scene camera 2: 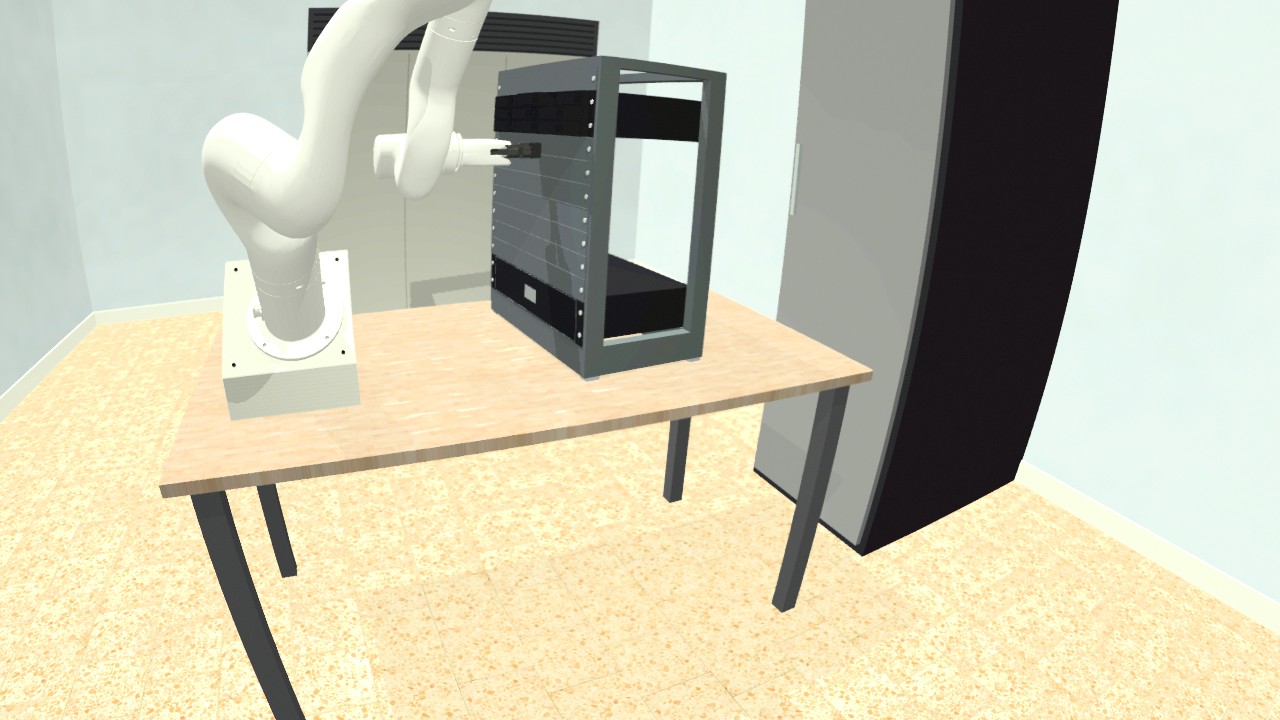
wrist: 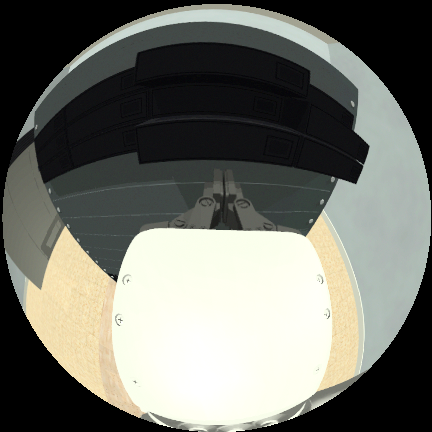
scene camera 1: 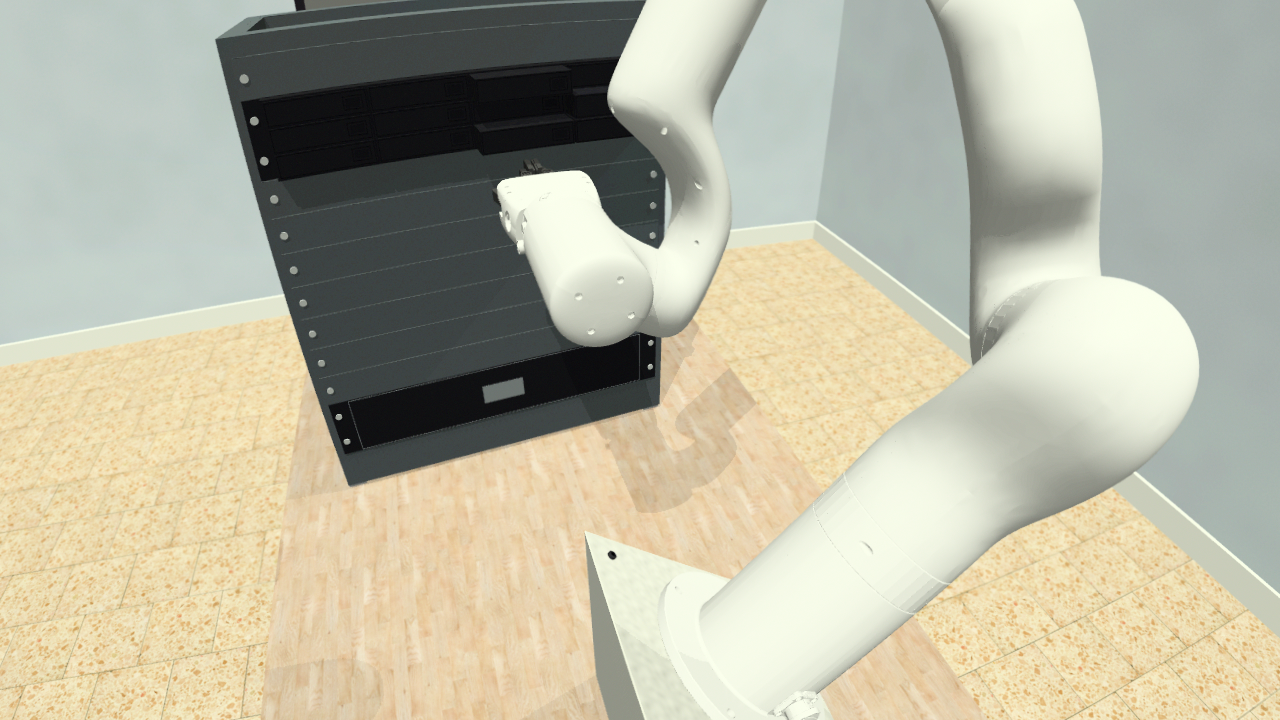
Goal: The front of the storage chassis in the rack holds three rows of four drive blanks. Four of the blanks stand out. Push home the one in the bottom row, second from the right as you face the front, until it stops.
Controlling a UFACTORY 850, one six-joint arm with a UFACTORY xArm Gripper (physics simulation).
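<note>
The black storage chassis (scene camera 1: 313, 138) (scene camera 2: 540, 114) (wrist: 100, 110) sits high in the rack. The bottom-row blank second from the right (scene camera 1: 523, 137) (wrist: 210, 142) stands out from the front. The top-row blank second from the right (scene camera 1: 521, 85) (wrist: 215, 64) also stands out, as do the rightmost blanks of the middle row (wrist: 345, 134) and bottom row (wrist: 327, 161). My gripper (scene camera 1: 534, 165) (scene camera 2: 538, 150) (wrist: 221, 182) is shut and empty. Its tips point at the rack front, below the bottom-row blank second from the right. The gap in depth is hard to tell.
The dark rack (scene camera 1: 402, 55) (scene camera 2: 601, 197) stands on the wooden table (scene camera 1: 429, 555) (scene camera 2: 447, 394). Plain panels (scene camera 1: 384, 259) (wrist: 125, 200) fill its front below the chassis, above a black unit (scene camera 1: 429, 402) (scene camera 2: 554, 304). My arm hides the chassis's right end in scene camera 1.
</note>
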